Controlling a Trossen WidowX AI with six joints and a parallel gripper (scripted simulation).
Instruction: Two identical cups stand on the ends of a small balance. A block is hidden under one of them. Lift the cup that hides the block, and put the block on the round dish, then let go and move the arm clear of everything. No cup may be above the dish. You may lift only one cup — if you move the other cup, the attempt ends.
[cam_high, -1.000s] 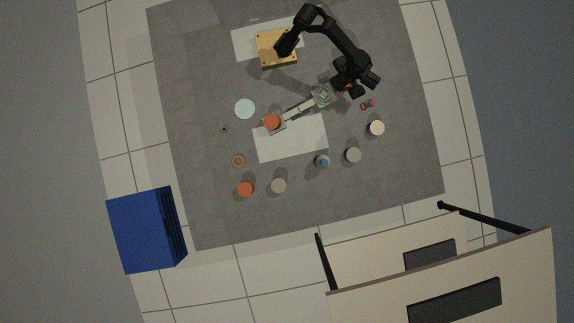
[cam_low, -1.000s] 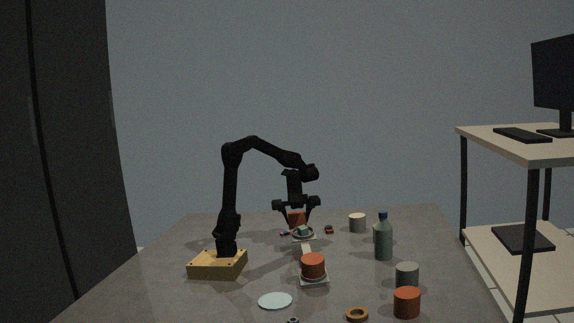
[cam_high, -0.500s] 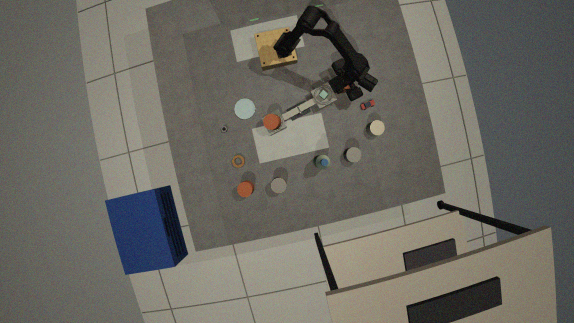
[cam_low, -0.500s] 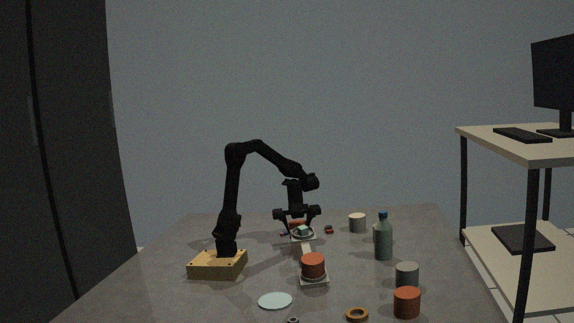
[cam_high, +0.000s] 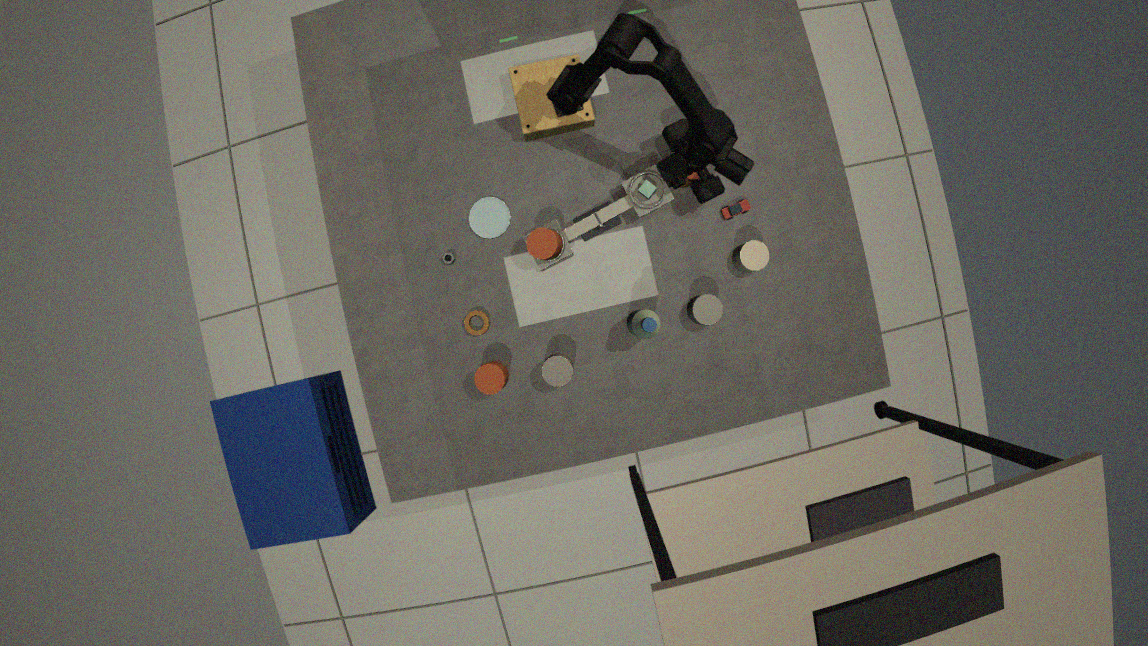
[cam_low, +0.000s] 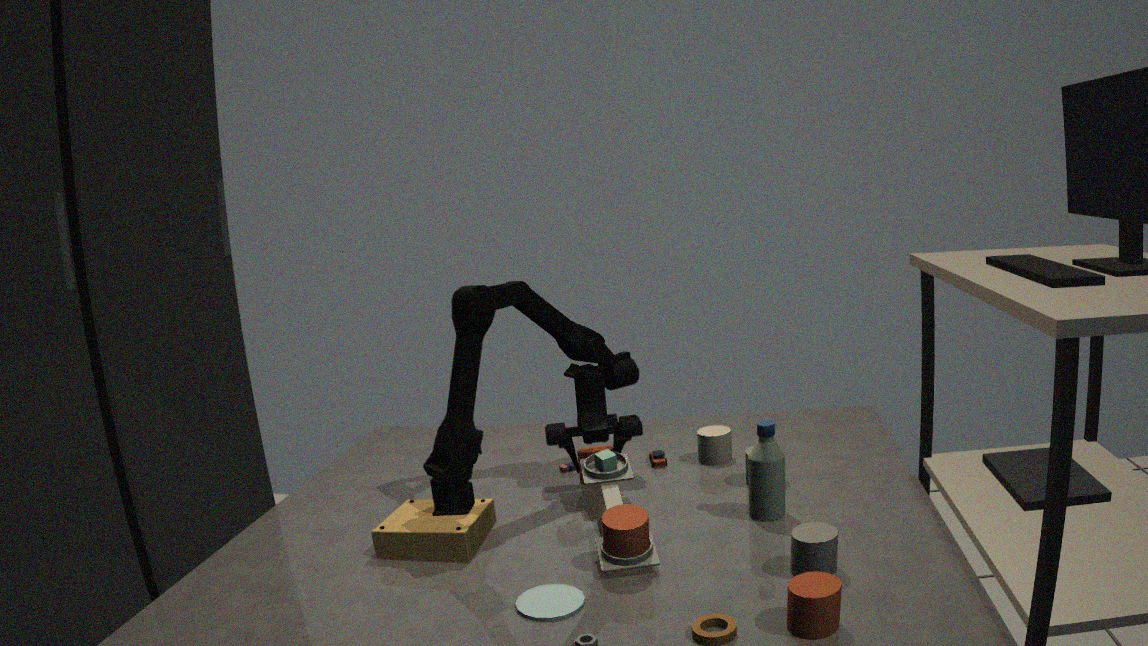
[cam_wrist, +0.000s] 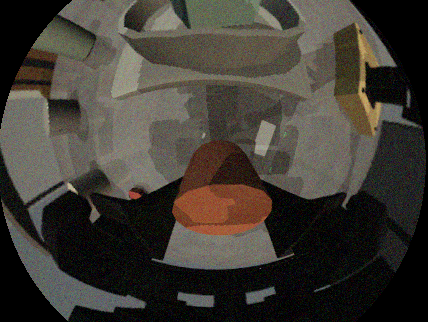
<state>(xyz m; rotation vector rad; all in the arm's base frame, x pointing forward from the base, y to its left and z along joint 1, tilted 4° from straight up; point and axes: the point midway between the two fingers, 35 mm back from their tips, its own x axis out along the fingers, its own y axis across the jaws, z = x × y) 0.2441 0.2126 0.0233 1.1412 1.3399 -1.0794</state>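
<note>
My gripper tip is 110 mm to the left of the green block, 60 mm below it and 30 mm short of it. The rest, counted from my gripper tip: cream cylinder 260 mm ahead, 80 mm to the left, 10 mm above; then toy car 120 mm ahead, 90 mm to the left, 10 mm below; then eraser 80 mm to the left, 60 mm behind, 20 mm below.
</note>
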